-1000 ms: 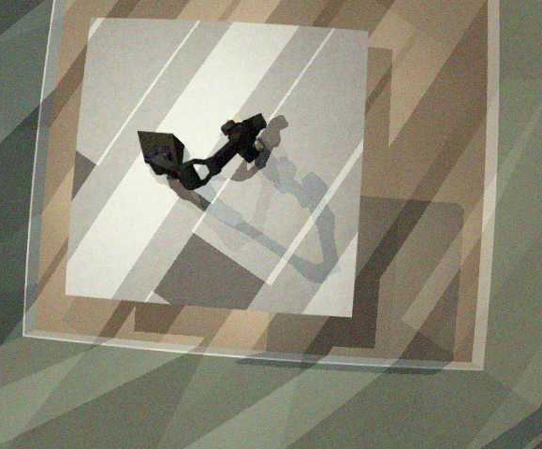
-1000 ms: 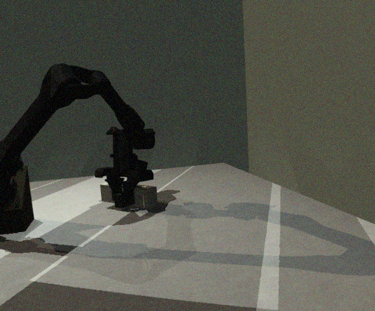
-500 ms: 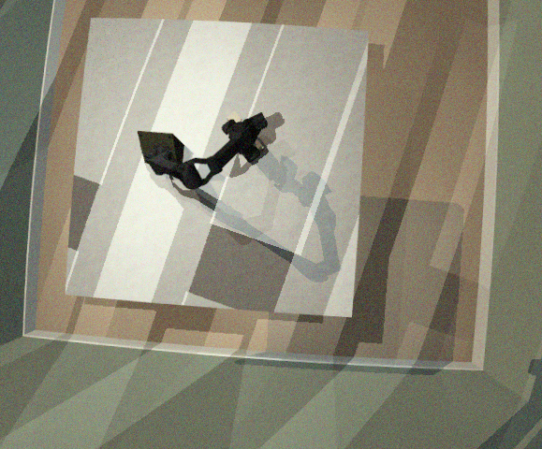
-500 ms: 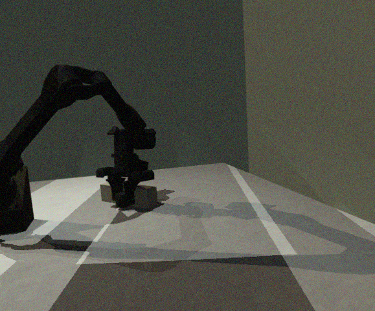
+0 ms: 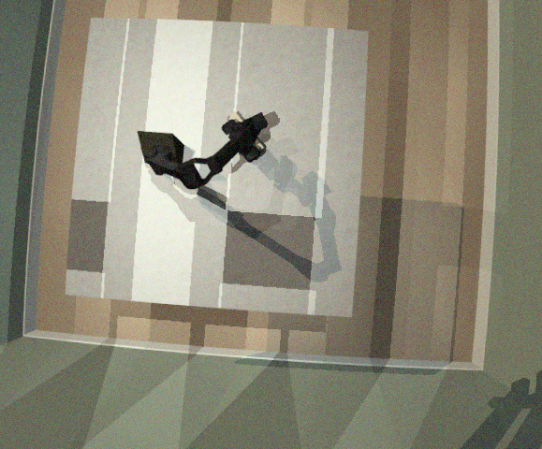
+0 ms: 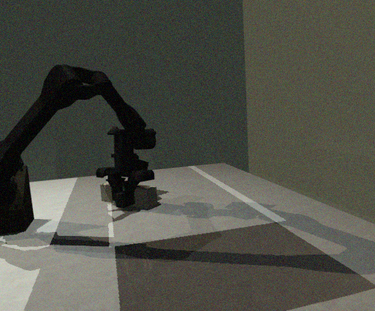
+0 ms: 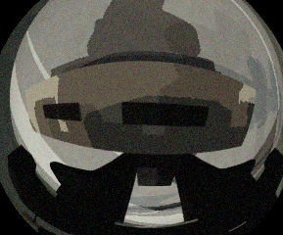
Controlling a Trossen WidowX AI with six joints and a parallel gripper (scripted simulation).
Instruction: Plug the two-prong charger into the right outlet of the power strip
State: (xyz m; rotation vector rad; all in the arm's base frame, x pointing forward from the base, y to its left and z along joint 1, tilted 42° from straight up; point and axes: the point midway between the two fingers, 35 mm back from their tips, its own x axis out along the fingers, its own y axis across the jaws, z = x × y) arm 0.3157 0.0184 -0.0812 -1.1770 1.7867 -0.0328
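The two-prong charger is 1 cm ahead of my gripper tip, 1 cm to the left of it and 1 cm above it.
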